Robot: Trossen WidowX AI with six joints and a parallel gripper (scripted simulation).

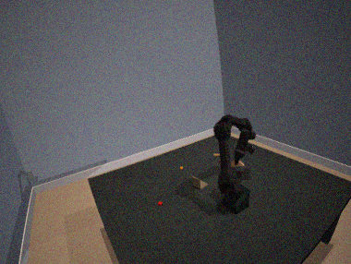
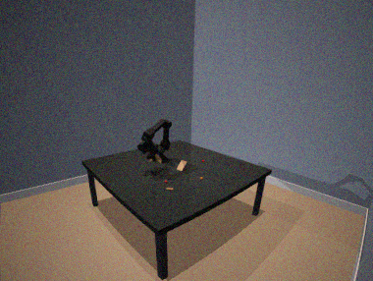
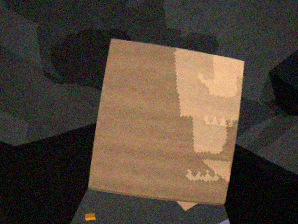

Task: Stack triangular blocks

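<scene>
The tan triangular block is 1 cm above my gripper tip.
</scene>
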